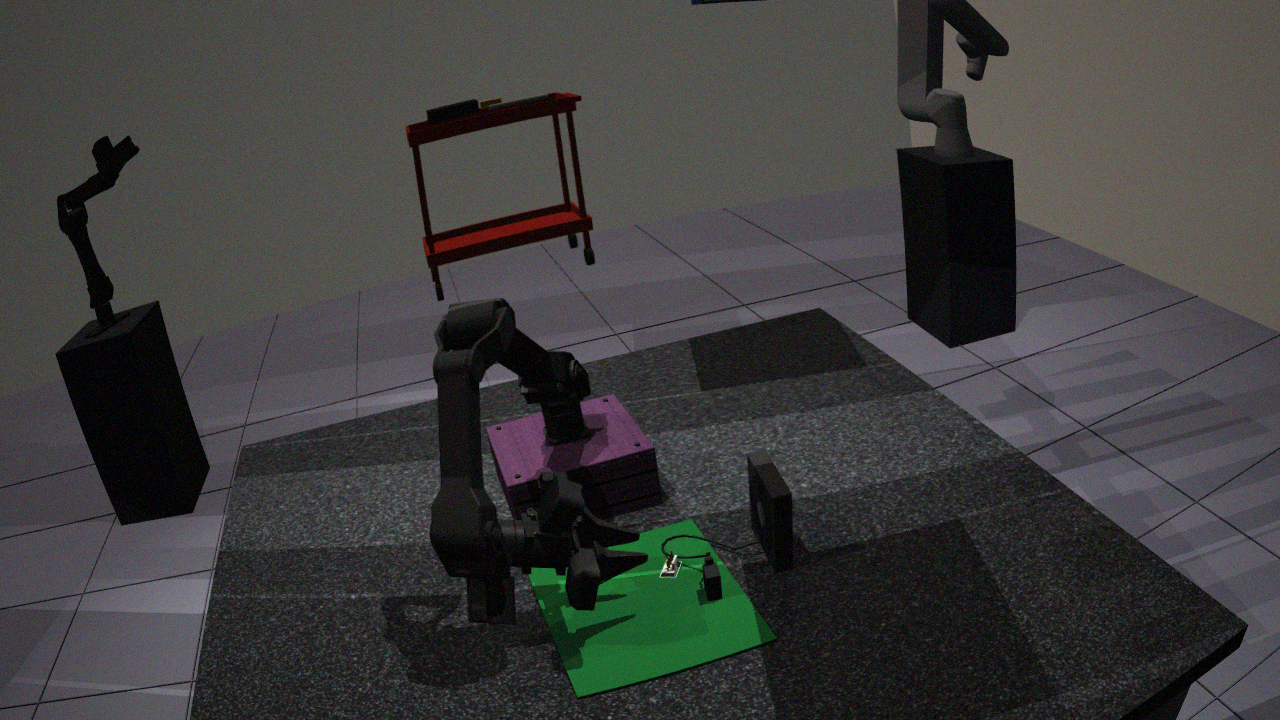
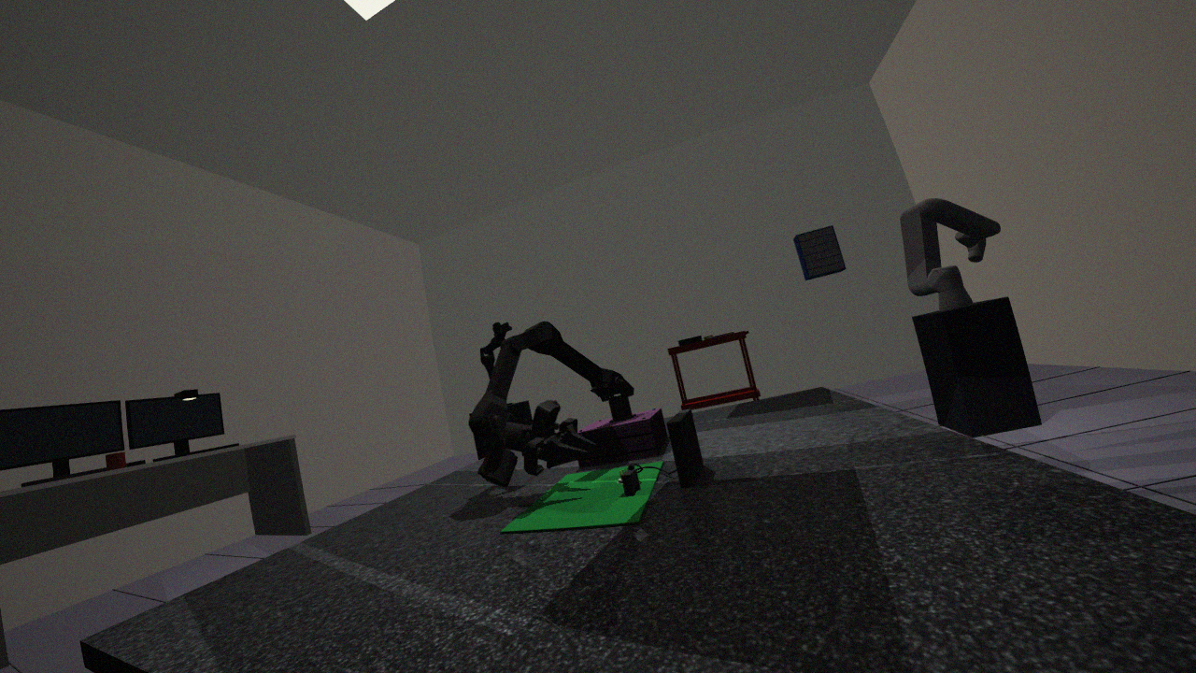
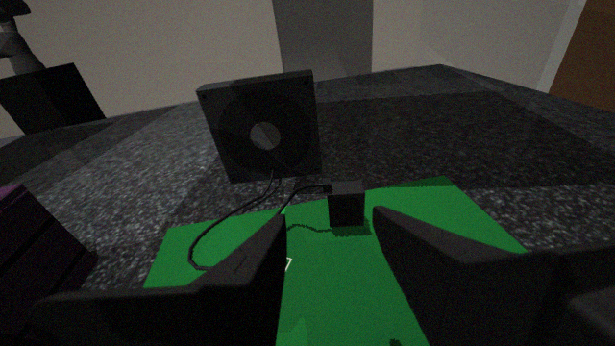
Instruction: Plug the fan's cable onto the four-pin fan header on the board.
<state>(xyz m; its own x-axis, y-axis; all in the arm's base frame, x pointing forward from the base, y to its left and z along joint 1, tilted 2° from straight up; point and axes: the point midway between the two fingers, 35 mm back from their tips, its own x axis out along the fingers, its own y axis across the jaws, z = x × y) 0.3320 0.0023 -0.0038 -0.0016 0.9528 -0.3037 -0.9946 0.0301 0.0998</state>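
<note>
Right now the dark fan plug is 7 cm to the left of my gripper tip, 6 cm below it and 2 cm ahead of it. Round my gripper tip: white four-pin header: 9 cm below, 5 cm behind, 4 cm to the left; then black fan: 17 cm to the left, 5 cm behind, 3 cm below; then green board: 10 cm below, 1 cm to the right.
</note>
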